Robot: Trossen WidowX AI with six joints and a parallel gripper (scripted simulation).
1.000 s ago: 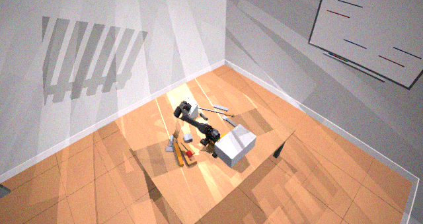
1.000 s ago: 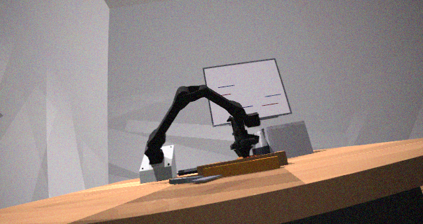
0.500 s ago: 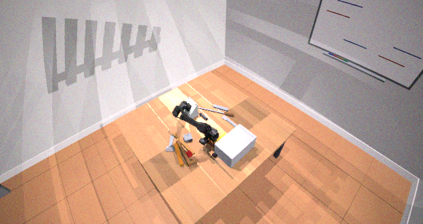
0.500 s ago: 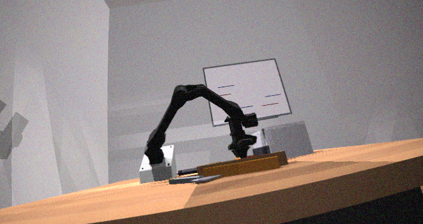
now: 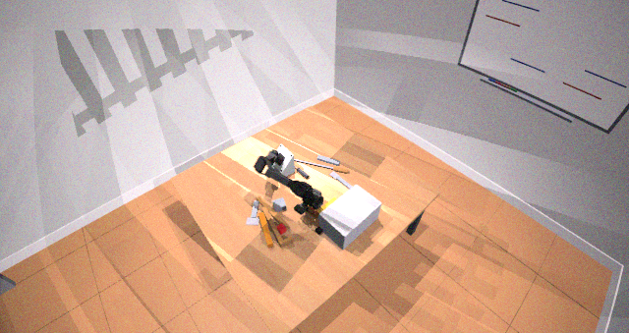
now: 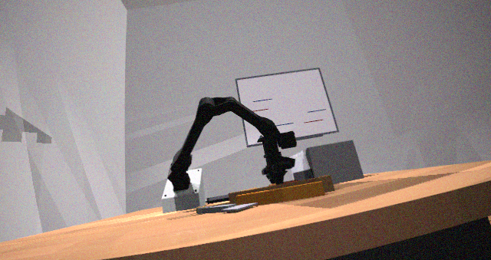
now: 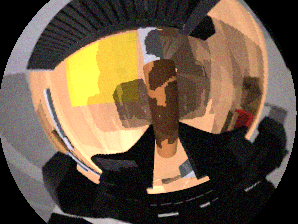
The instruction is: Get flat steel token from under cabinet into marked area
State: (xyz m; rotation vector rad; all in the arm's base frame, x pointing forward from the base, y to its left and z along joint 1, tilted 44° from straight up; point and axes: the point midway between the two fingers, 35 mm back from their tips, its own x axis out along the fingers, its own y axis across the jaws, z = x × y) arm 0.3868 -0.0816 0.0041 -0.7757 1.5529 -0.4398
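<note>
My gripper tip is now 13 cm past the grey block, 12 cm to the left of it and 1 cm below it. Also, from my gripper tip: orange bar 4 cm behind, 28 cm to the right, 1 cm above; then thin wooden stick 12 cm behind, 18 cm to the right; then red block 2 cm ahead, 21 cm to the right, 1 cm above.
</note>
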